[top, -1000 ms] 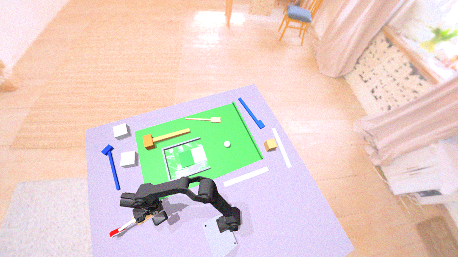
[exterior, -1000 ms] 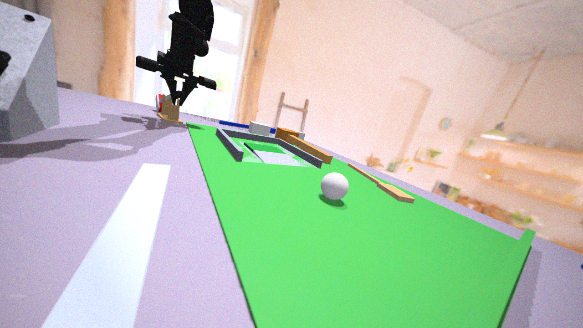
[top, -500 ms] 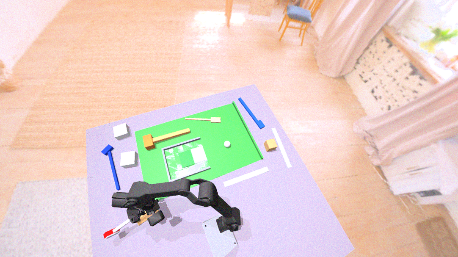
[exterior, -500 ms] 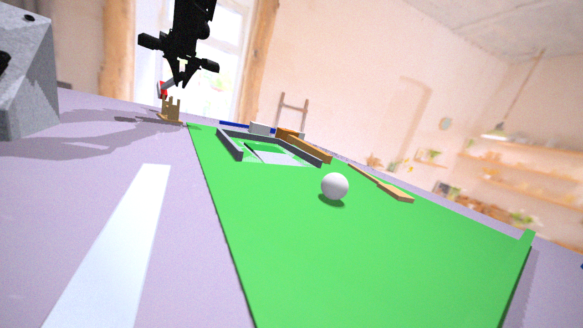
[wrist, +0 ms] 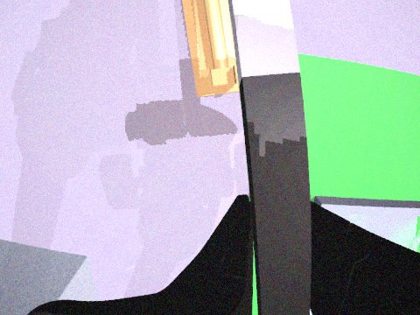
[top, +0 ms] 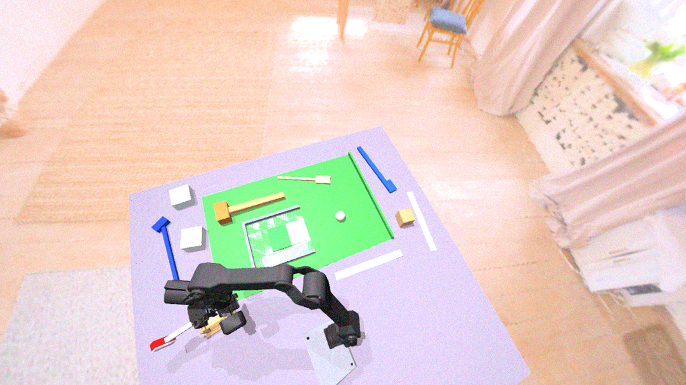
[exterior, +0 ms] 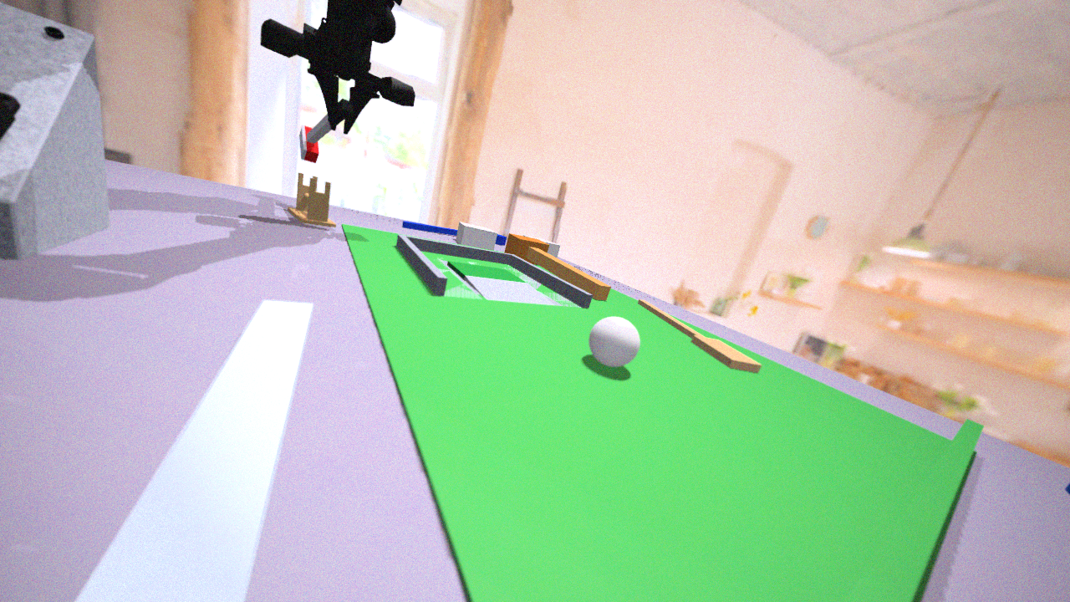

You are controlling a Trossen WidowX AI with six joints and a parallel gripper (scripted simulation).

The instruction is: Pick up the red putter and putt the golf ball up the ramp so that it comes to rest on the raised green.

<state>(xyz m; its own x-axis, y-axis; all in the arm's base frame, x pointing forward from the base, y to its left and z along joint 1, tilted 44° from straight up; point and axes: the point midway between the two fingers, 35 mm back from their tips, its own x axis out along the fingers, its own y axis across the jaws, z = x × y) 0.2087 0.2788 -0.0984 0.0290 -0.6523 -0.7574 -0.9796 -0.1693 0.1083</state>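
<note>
My gripper tip is 30 mm past the red putter and 110 mm to the right of it. Round my gripper tip: white golf ball (200 mm ahead, 470 mm to the right, 130 mm below); then orange cube (100 mm ahead, 740 mm to the right, 120 mm below); then wooden stand (30 mm behind, 90 mm to the left, 120 mm below).
</note>
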